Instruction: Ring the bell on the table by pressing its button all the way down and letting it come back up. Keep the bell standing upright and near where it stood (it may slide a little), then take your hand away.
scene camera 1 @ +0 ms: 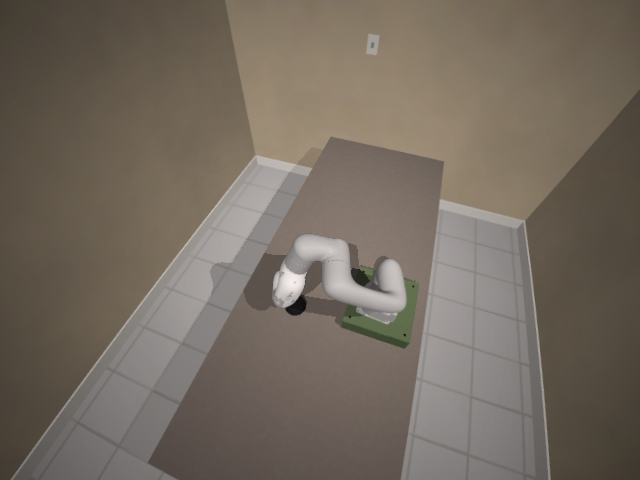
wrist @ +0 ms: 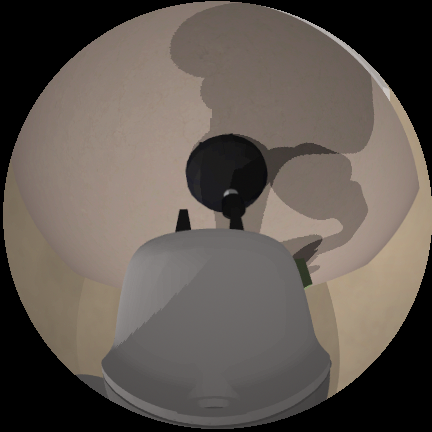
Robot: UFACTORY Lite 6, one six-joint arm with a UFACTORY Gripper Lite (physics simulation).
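Places are measured from the arm's base along level axes (x left, y up, z ahead), in millimetres.
Where they show: end effector, tool point: [wrist: 209,233].
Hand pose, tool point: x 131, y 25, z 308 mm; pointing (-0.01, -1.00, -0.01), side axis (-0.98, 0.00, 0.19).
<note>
Each offset is from my tool point to the centre of the thing. Level surfaces: height alone.
The black bell @(dz -12, dx -20, dy -67 mm) [scene camera 1: 296,306] [wrist: 215,167] stands upright on the table @(dy -100 mm) [scene camera 1: 310,387] [wrist: 100,125], partly covered by the arm's white end in the scene view. Its small dark button @(dz -12, dx -20, dy -39 mm) [wrist: 233,205] with a light spot on top shows at the bell's lower edge in the wrist view. My gripper [wrist: 210,221] is open, its two dark fingers apart with nothing held. The button overlaps the right fingertip in the wrist view, while the left finger is off to the bell's side. Whether a finger touches the button cannot be told. The fingers are hidden under the arm in the scene view.
The arm's green base block [scene camera 1: 408,310] [wrist: 303,272] sits near the table's right edge in the scene view. The arm's bent links reach from it over the table to the bell. The table's left edge lies a short way beyond the bell, with tiled floor [scene camera 1: 170,325] below.
</note>
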